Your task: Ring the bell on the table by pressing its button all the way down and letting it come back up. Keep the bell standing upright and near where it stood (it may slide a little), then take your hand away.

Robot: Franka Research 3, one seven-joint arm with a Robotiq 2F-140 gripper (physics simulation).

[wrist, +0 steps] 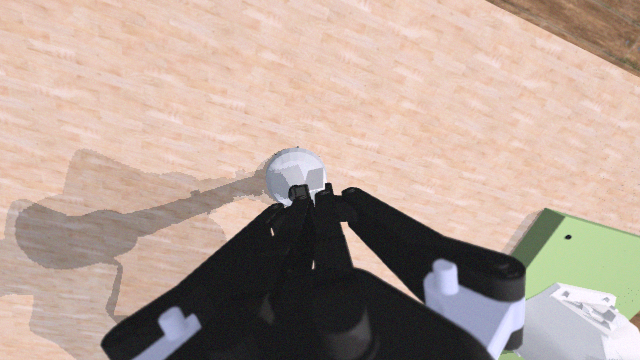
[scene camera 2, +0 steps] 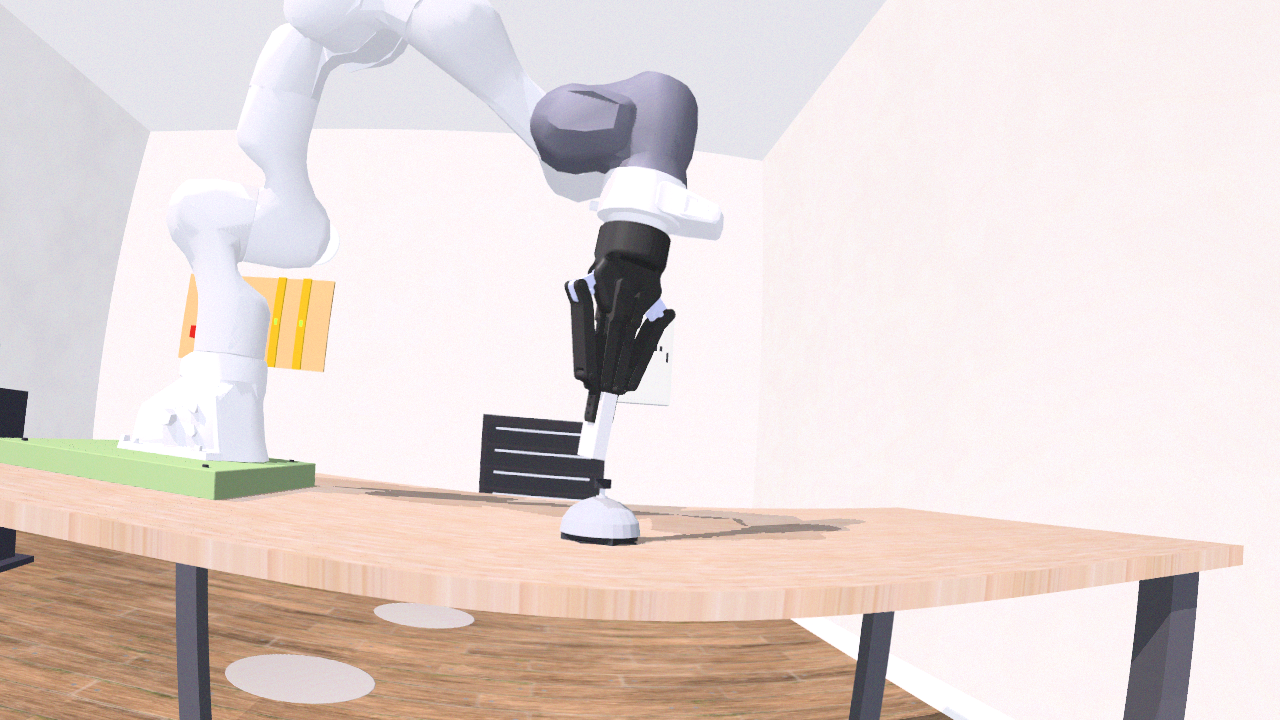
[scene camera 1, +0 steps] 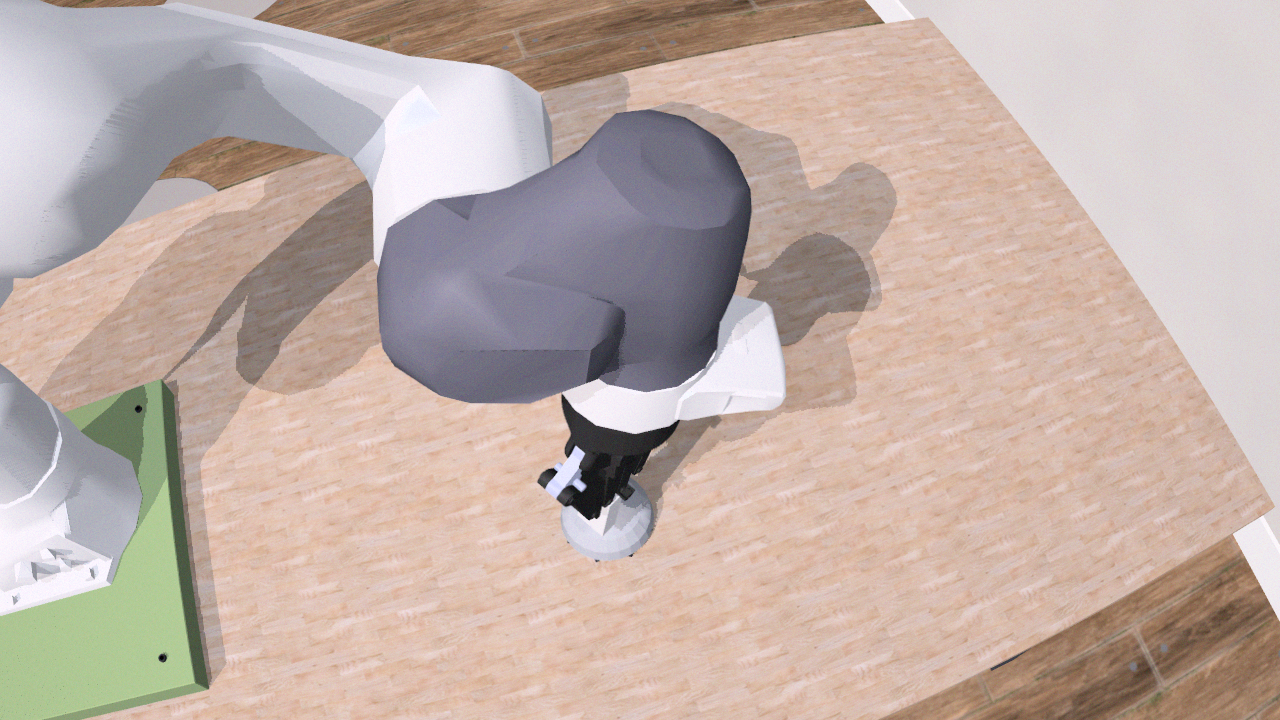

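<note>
The silver dome bell (scene camera 1: 623, 537) (scene camera 2: 597, 521) (wrist: 286, 161) stands upright on its dark base on the table. In scene camera 2 its small black button (scene camera 2: 603, 483) sticks up from the top of the dome. The button does not show in scene camera 1 or the wrist view, where the fingers cover part of the dome. My gripper (scene camera 1: 602, 519) (scene camera 2: 595, 443) (wrist: 318, 181) is shut with nothing between its fingers. It points down, slightly tilted, with its pale fingertips a small gap above the button in scene camera 2.
The wooden table (scene camera 1: 895, 501) (scene camera 2: 760, 573) (wrist: 425, 125) bears the bell. The green base plate (scene camera 1: 179, 617) (scene camera 2: 259, 480) (wrist: 595, 255) under the arm's foot lies off to one side. A dark drawer unit (scene camera 2: 528, 456) stands behind the table.
</note>
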